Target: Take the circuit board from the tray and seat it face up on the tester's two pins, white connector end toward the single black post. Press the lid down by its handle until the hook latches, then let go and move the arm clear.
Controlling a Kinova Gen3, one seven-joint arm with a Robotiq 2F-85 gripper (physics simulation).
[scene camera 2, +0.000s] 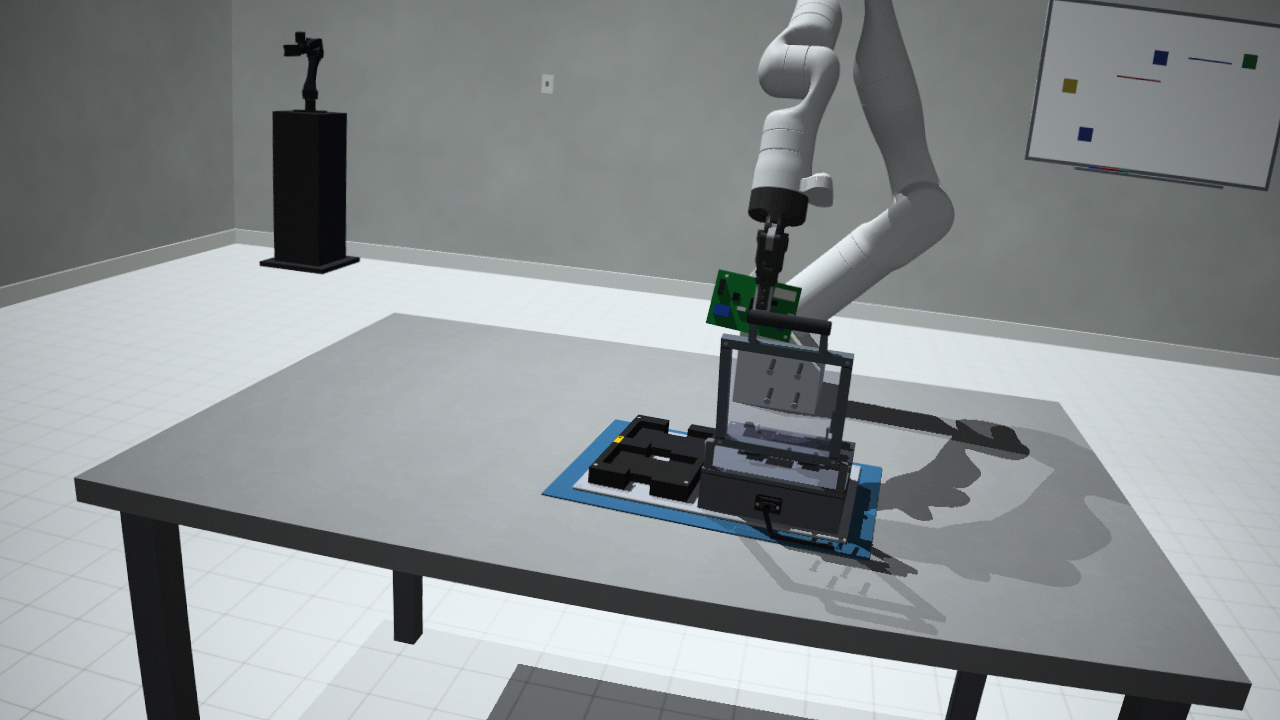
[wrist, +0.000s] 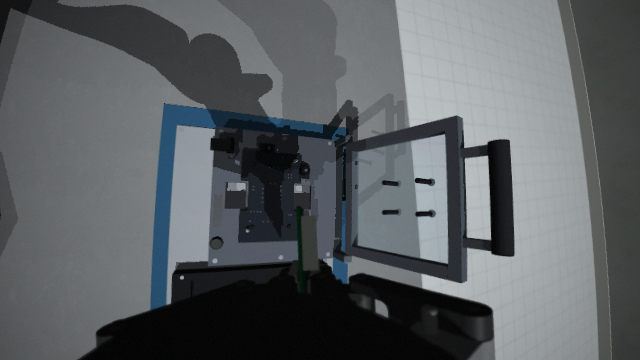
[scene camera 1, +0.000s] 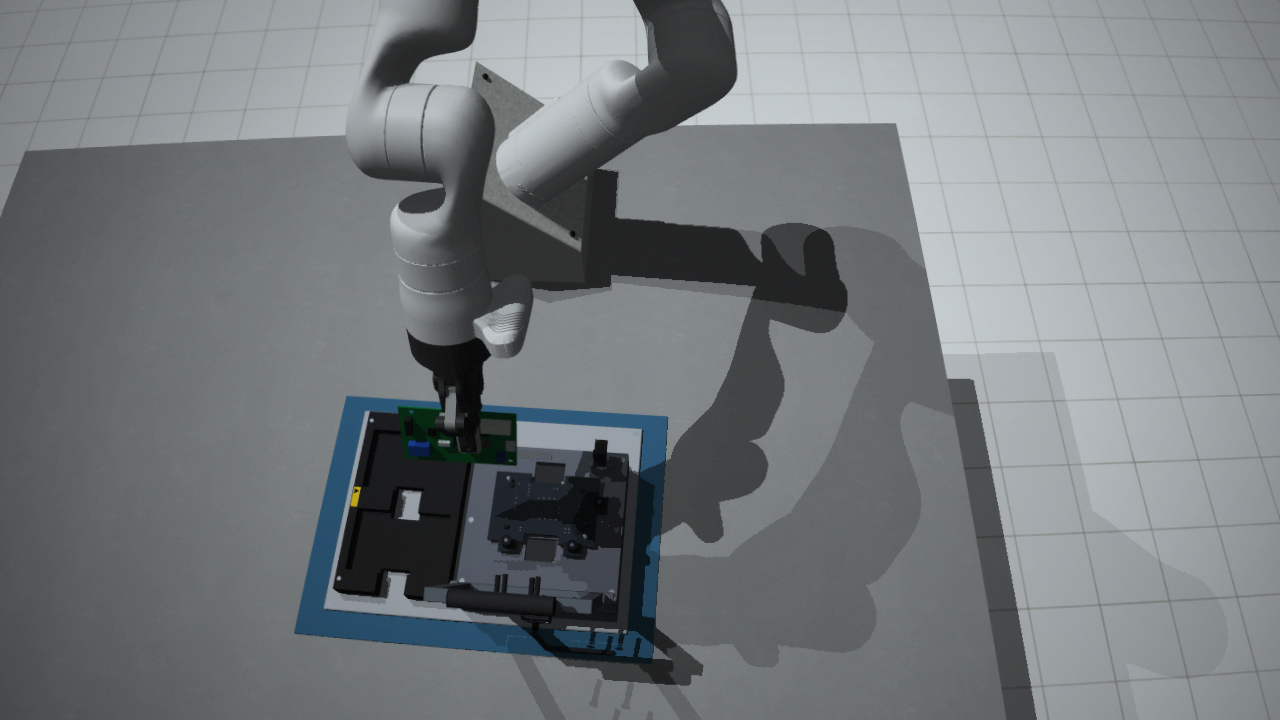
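Note:
The green circuit board stands on edge, its component face toward the scene cameras. My gripper is shut on it, well above the table. A pale block on it faces the tester's side. The black tray holds no board. The tester is open, its lid upright with a black handle. The single black post is shadowed. The two pins are hard to tell.
Tray and tester stand side by side on a white plate over a blue mat. A black upright block stands at the tester's edge opposite the lid hinge. A cable leaves the tester's hinge side.

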